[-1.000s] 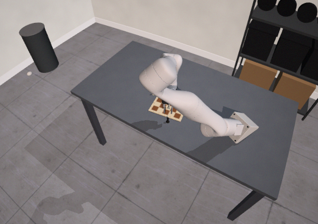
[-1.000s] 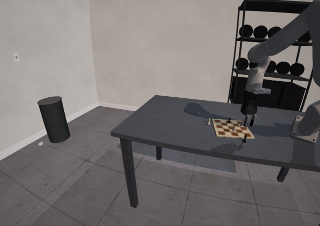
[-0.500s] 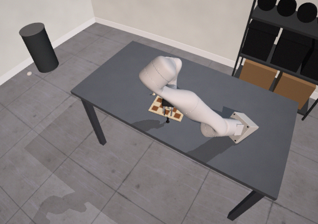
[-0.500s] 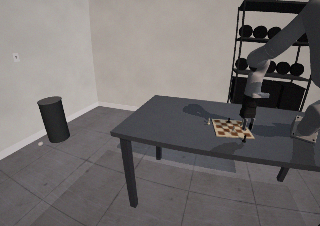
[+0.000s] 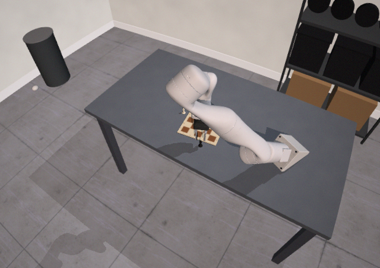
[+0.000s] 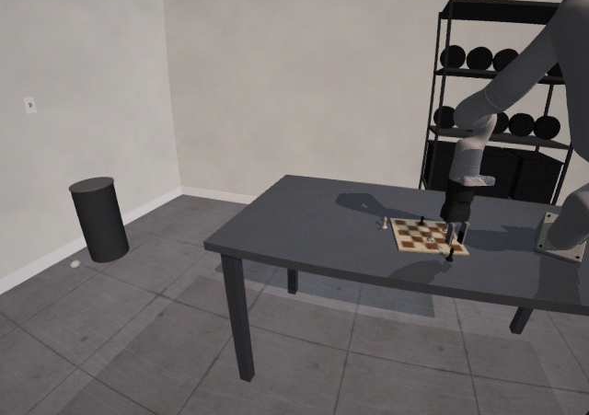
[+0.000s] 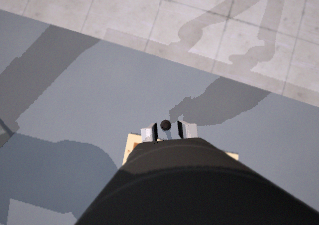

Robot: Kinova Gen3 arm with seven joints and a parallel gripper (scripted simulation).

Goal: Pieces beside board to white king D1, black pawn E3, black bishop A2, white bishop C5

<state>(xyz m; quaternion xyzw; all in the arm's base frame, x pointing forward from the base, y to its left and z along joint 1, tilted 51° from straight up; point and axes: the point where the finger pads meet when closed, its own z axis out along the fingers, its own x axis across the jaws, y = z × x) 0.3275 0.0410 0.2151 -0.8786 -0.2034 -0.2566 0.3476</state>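
Right now my hand is 50 mm above the black bishop. Also, from my hand: chessboard: 120 mm to the right, 80 mm ahead, 70 mm below; white king: 180 mm to the right, 40 mm below, 20 mm ahead; black pawn: 190 mm to the right, 100 mm ahead, 60 mm below.
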